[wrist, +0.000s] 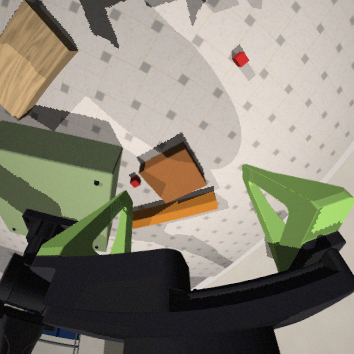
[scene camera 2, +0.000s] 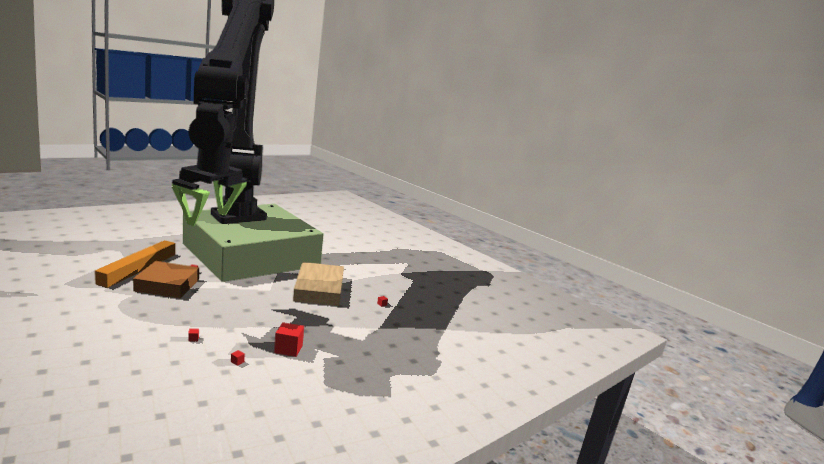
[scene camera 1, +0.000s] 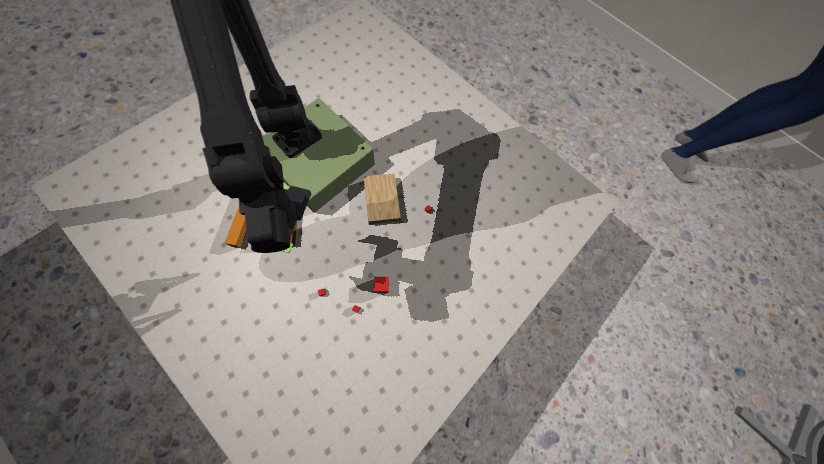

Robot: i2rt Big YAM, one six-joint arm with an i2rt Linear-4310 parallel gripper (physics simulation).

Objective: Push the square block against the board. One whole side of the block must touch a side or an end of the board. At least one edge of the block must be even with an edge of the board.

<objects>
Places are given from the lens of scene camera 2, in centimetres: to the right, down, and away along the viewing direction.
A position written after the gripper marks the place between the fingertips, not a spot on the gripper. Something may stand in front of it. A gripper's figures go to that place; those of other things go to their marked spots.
gripper (scene camera 2: 207,219): -39, -2, 98
square brown block (scene camera 2: 160,278): -51, 10, 105
long orange board (scene camera 2: 111,274): -61, 9, 104
light wooden block (scene camera 2: 316,283): -21, 11, 114
red cube (scene camera 2: 289,337): -21, 18, 90
The marked spots on the light wooden block and the red cube are 25 cm apart.
</objects>
